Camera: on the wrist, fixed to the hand. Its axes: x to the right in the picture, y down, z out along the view.
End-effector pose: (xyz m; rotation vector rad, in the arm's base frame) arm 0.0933 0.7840 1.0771 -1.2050 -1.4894 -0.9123
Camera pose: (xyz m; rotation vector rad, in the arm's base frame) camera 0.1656 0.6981 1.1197 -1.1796 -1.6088 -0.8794
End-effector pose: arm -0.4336 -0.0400 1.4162 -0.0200 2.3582 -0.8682
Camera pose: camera -0.4989 0.0578 1.4406 -0.1089 2.2768 -0.9315
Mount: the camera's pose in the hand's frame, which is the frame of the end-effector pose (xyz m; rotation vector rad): 0.0183 0.0499 -0.1077 0.0430 -0.0776 -0.0629
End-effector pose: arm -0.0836 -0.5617 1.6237 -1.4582 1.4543 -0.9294
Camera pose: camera -0.2011 -0.5849 1.6147 -1.4993 1.3311 -0.9266
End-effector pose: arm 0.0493 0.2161 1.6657 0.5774 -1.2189 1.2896
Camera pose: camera 0.0378 0.3310 1.6328 0.6972 -1.2295 1.2527
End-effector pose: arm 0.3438 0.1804 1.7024 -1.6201 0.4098 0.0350
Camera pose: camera 0.3229 0.0698 1.6605 -1.5830 0.2978 0.0411
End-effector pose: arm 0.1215 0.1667 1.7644 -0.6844 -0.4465 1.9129
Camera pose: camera 0.1494 0.1631 1.6476 -0.5633 -0.4689 1.8889
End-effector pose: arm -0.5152 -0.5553 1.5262 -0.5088 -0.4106 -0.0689
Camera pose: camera -0.4509 -0.5635 1.4251 -0.4572 -0.5031 -0.1010
